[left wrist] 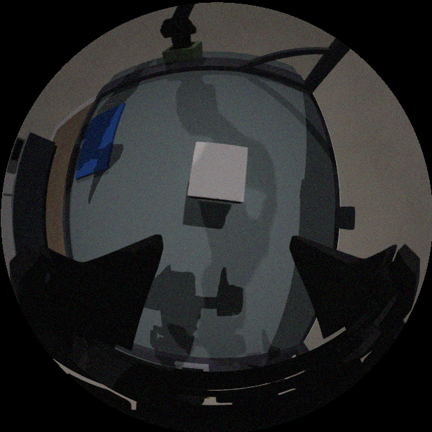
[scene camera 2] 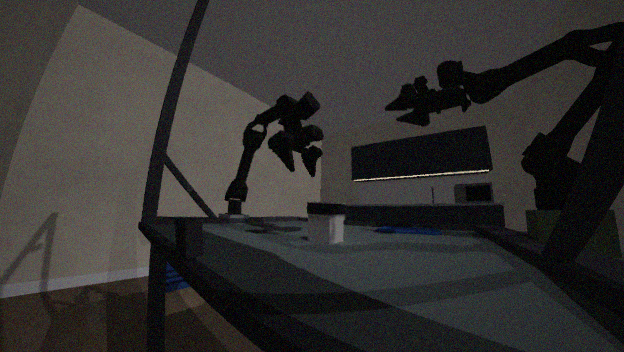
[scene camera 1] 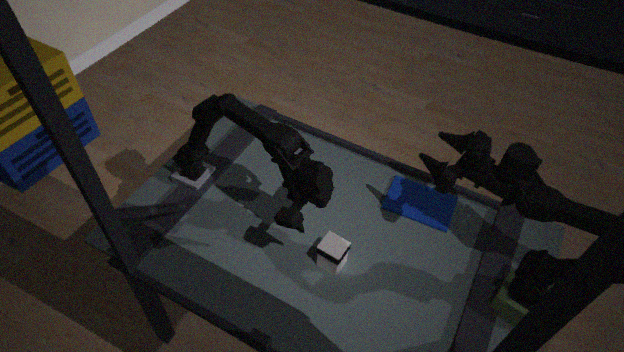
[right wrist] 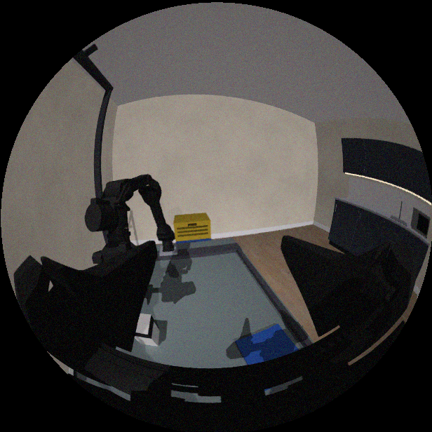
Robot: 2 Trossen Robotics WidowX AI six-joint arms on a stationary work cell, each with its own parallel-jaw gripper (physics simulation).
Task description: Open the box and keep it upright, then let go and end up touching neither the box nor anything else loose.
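Seen in the pictures: left gripper, fingertip midpoint: [scene camera 2: 303, 174] [scene camera 1: 310, 219]; right gripper, fingertip midpoint: [scene camera 2: 391, 114] [scene camera 1: 429, 143]; left arm's base, origin of the base link: [scene camera 2: 234, 214] [scene camera 1: 193, 171]; right arm's base, origin of the base link: [scene camera 2: 561, 209] [scene camera 1: 523, 294].
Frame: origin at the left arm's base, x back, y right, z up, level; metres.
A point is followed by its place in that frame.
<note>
A small white box [scene camera 1: 334, 245] [scene camera 2: 325, 228] [left wrist: 218, 171] [right wrist: 148, 334] stands upright on the table [scene camera 1: 240, 280] @(x -0.332, y 0.243, z -0.034 m) [scene camera 2: 410, 270] @(x -0.737, y 0.200, z -0.034 m). Its flat top is on, with a dark band below it, so it looks closed. My left gripper [scene camera 1: 294, 227] [scene camera 2: 303, 173] @(x -0.461, y 0.079, z 0.138 m) [left wrist: 229, 242] is open and empty, pointing down, above and to the left of the box in both scene views and apart from it. My right gripper [scene camera 1: 430, 144] @(x -0.672, y -0.109, z 0.357 m) [scene camera 2: 392, 114] @(x -0.672, y -0.109, z 0.357 m) [right wrist: 220, 245] is open and empty, high up and well away from the box. The left gripper's far finger is largely hidden in scene camera 1.
A flat blue panel or tray [scene camera 1: 421, 204] @(x -0.697, y -0.247, z -0.026 m) [scene camera 2: 410, 230] @(x -0.701, y -0.214, z -0.026 m) [left wrist: 100, 142] [right wrist: 267, 345] lies near the table's far edge, below the right gripper. A yellow crate [scene camera 1: 45, 85] [right wrist: 192, 227] stands off the table. Dark frame posts [scene camera 1: 82, 175] @(x -0.056, y 0.353, z 0.369 m) [scene camera 2: 172, 100] @(x -0.056, y 0.341, z 0.394 m) rise beside the table.
</note>
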